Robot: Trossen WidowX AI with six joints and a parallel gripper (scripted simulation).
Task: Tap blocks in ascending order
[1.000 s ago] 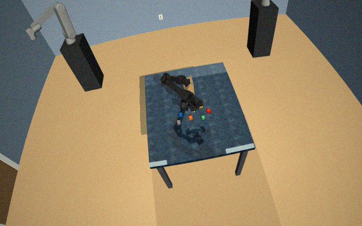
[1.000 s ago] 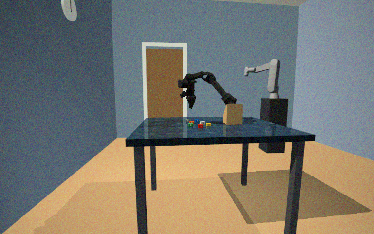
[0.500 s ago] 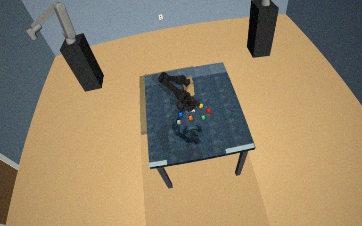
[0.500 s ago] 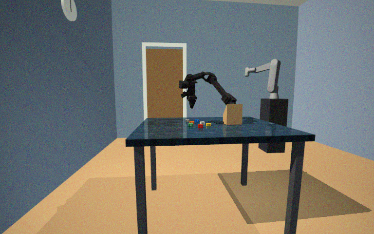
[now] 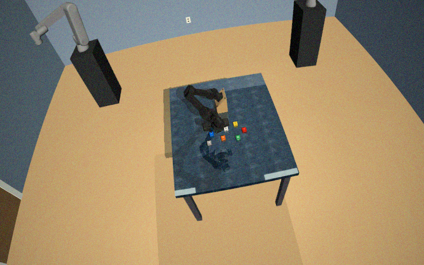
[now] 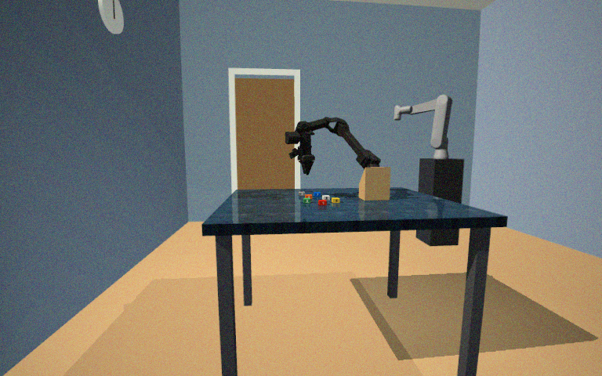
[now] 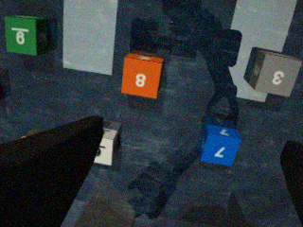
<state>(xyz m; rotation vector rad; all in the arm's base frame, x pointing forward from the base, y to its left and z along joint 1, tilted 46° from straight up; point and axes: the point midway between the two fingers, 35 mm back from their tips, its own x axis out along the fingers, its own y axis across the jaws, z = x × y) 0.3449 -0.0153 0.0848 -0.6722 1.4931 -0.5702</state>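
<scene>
My gripper tip is 5 cm past the red block, 21 cm to the right of it and 11 cm above it. Also, from my gripper tip: orange block 1 cm behind, 4 cm to the left, 11 cm below; blue block 7 cm behind, 5 cm to the right, 11 cm below; grey block 2 cm ahead, 7 cm to the right, 11 cm below.
</scene>
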